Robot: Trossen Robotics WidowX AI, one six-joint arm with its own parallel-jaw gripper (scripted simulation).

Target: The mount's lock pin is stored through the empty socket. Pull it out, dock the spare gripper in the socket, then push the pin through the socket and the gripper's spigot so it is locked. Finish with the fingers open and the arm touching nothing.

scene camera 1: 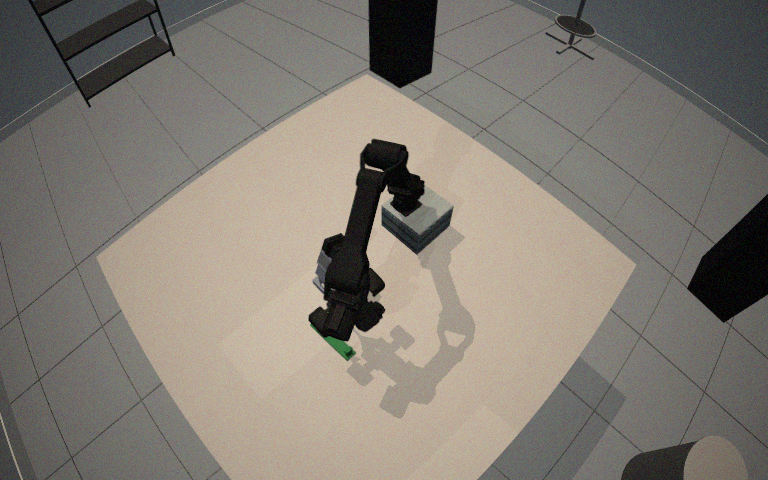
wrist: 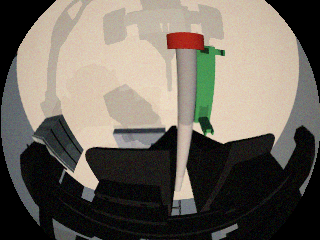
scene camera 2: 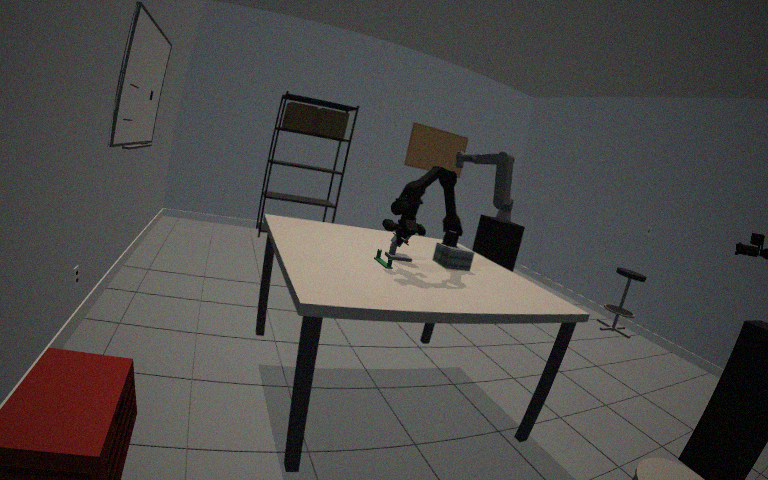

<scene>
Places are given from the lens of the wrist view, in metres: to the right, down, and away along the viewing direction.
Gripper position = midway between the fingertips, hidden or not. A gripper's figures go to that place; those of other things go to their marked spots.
my gripper [wrist: 177,130]: 0.02, 0.01, 0.10
lock pin [wrist: 185,43]: 0.01, -0.03, 0.03
green bracket [wrist: 205,61]: 0.07, -0.09, 0.13
The marked spots on the green bracket and the lock pin are 0.14 m apart.
</scene>
